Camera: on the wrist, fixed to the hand. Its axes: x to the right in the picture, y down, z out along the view.
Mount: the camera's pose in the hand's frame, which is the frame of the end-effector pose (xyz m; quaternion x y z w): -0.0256 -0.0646 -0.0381 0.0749 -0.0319 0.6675 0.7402
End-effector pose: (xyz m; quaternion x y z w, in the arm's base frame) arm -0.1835 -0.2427 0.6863 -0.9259 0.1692 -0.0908 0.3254
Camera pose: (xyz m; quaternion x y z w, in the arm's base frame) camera -0.2014 -0.2077 0.7551 -0.5509 0.7261 0.1668 0.3762
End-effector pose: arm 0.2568 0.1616 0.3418 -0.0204 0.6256 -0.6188 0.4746
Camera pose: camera 0.2110 0.1910 0.3994 0.4183 0.4152 -0.1874 0.7858
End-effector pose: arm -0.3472 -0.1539 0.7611 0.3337 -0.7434 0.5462 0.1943
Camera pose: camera -0.2864 -0.1224 0.8009 0.2172 0.7382 -0.5790 0.2695
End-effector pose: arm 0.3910 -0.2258 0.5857 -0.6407 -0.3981 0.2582 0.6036
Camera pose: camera 0.3950 -0.2714 0.6504 -0.6865 0.1331 0.6443 0.3097
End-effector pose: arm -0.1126 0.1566 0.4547 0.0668 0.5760 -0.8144 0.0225
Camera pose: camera -0.0914 0.2131 0.5061 0.4096 0.3200 -0.6331 0.5736
